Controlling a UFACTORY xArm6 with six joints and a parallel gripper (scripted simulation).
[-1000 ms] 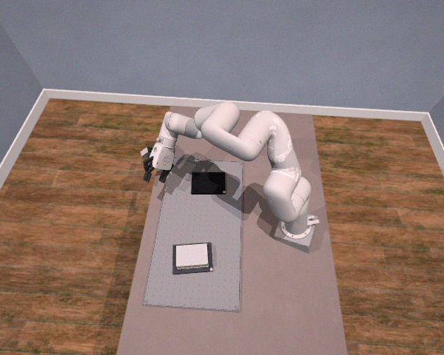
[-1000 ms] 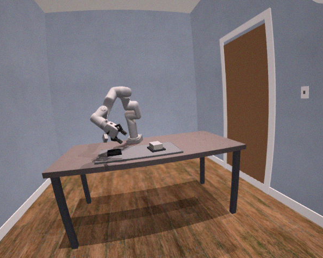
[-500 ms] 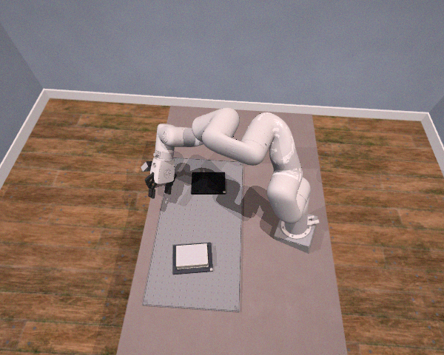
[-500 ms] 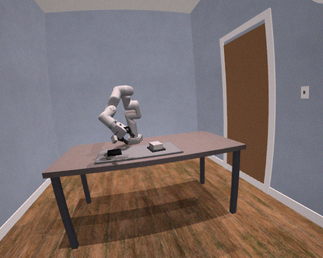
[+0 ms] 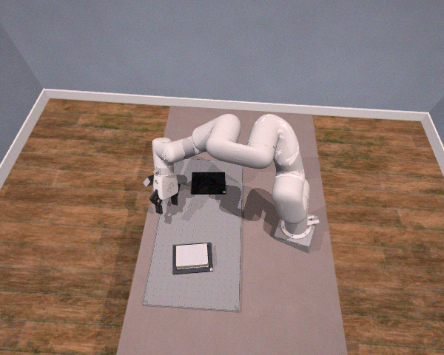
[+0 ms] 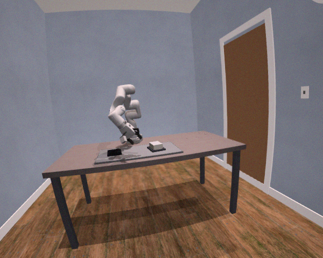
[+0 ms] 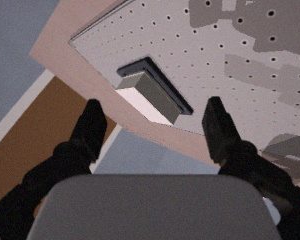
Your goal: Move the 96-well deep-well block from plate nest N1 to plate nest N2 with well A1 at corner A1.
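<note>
The white deep-well block is 19 cm to the left of my hand, 9 cm below it and 8 cm behind it. Also, from my hand: black plate nest N2 (19 cm behind, 16 cm to the right, 12 cm below); then dark plate nest N1 (19 cm to the left, 12 cm below, 8 cm behind).
</note>
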